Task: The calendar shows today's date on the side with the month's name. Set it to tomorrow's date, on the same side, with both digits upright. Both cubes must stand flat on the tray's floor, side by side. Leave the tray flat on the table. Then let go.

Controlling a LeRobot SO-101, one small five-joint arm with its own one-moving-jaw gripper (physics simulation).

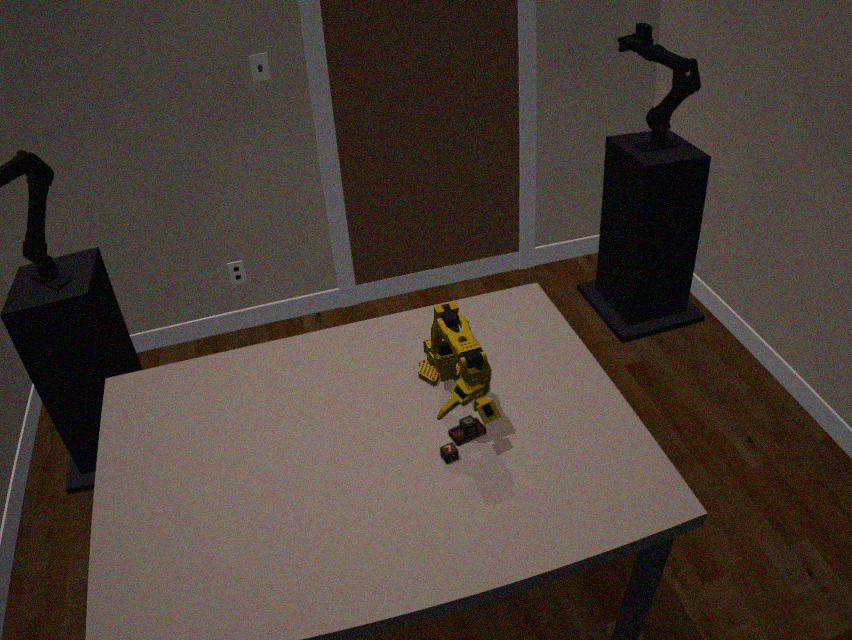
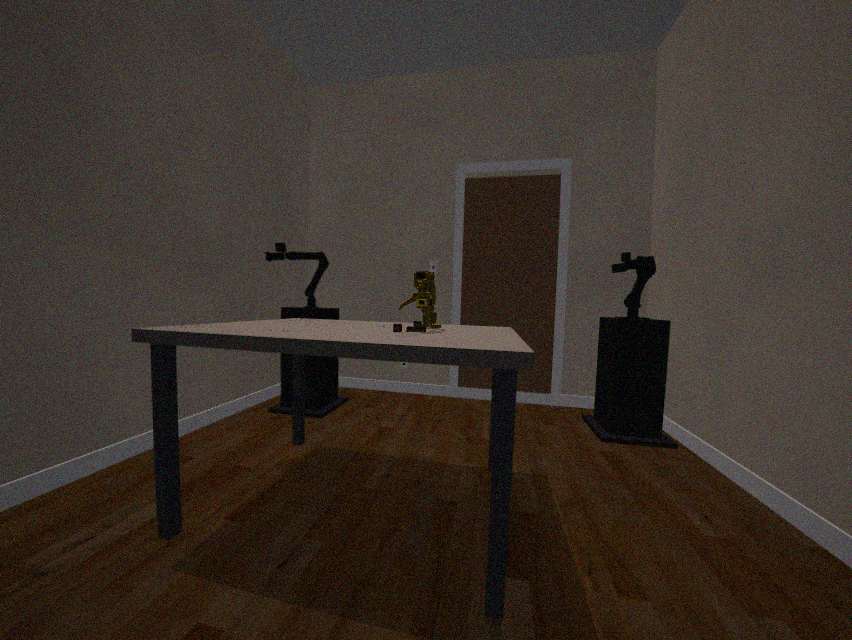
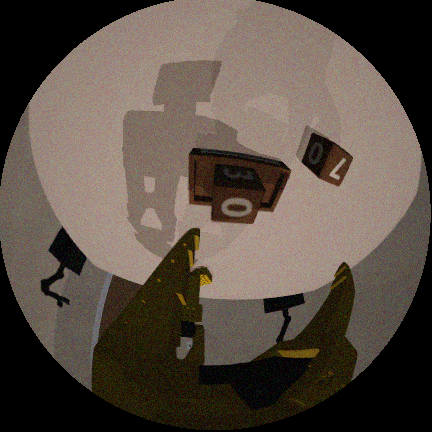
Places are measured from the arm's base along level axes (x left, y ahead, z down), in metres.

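Where they show: hand, its tool point: (image 1: 474,409) (image 2: 422,316) (image 3: 199,235); arm's base, origin of its link: (image 1: 442,376) (image 2: 428,327).
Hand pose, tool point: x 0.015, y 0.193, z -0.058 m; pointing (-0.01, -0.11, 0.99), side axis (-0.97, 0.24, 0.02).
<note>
Each offset is from my tool point to the top centre of the thing. Level surfaces: height alone.
The dark brown tray (image 1: 455,434) (image 2: 411,329) (image 3: 202,175) stands on the table. One cube @[dx -0.018, dy +0.011, dz +0.018 m] (image 1: 468,424) (image 3: 236,206) is in it, near its middle; its lit face shows a 0 and its dark face a 3 that looks turned on its side. The other cube @[dx -0.081, dy +0.068, dz +0.028 m] (image 1: 449,452) (image 2: 397,328) (image 3: 327,160) lies on the table outside the tray, with a dark 0 face and a lit 7 or L face. No month name is readable. My gripper (image 1: 465,417) (image 2: 411,305) (image 3: 270,247) is open and empty, above and on the base side of the tray, touching neither cube.
The table @[dz +0.058 m] (image 1: 275,482) (image 2: 330,332) (image 3: 100,100) carries the arm, whose base is behind the tray. Two black arms on dark pedestals (image 1: 647,234) (image 2: 632,378) (image 1: 68,344) (image 2: 309,365) stand beyond the table. The arm's shadows fall across the table around the tray.
</note>
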